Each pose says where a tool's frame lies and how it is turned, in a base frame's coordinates. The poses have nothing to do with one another.
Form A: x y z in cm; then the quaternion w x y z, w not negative.
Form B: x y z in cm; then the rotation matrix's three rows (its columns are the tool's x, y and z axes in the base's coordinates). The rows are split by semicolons. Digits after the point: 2 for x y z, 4 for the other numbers.
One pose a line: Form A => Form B
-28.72 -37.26 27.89 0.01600 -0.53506 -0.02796 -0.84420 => -28.72 -37.26 27.89; -0.4269 0.0569 0.9025; 0.0029 -0.9979 0.0643; 0.9043 0.0301 0.4259
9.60 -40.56 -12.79 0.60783 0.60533 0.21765 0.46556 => 9.60 -40.56 -12.79; 0.4718 -0.3025 0.8282; 0.8295 -0.1663 -0.5332; 0.2990 0.9385 0.1724
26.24 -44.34 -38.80 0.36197 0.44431 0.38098 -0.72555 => 26.24 -44.34 -38.80; -0.3431 0.8638 -0.3689; -0.1867 -0.4477 -0.8745; -0.9205 -0.2312 0.3149
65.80 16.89 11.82 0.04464 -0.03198 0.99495 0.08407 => 65.80 16.89 11.82; -0.9940 -0.0711 0.0835; -0.0561 0.9838 0.1701; -0.0942 0.1644 -0.9819
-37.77 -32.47 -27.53 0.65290 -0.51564 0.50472 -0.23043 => -37.77 -32.47 -27.53; 0.3843 -0.2196 0.8967; -0.8214 0.3620 0.4407; -0.4214 -0.9059 -0.0413
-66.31 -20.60 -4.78 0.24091 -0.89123 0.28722 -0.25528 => -66.31 -20.60 -4.78; 0.7047 -0.3890 0.5934; -0.6350 -0.7189 0.2828; 0.3166 -0.5761 -0.7536
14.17 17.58 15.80 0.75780 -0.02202 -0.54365 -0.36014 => 14.17 17.58 15.80; 0.1495 0.5698 -0.8081; -0.5219 0.7396 0.4250; 0.8398 0.3582 0.4079
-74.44 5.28 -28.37 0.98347 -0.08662 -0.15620 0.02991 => -74.44 5.28 -28.37; 0.9494 -0.0318 -0.3124; 0.0859 0.9832 0.1610; 0.3021 -0.1797 0.9362
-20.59 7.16 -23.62 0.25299 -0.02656 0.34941 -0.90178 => -20.59 7.16 -23.62; -0.8706 0.4377 0.2247; -0.4748 -0.6278 -0.6167; -0.1289 -0.6436 0.7544
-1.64 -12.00 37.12 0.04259 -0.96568 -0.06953 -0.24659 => -1.64 -12.00 37.12; 0.8687 0.1553 0.4703; 0.1133 -0.9867 0.1165; 0.4822 -0.0480 -0.8748
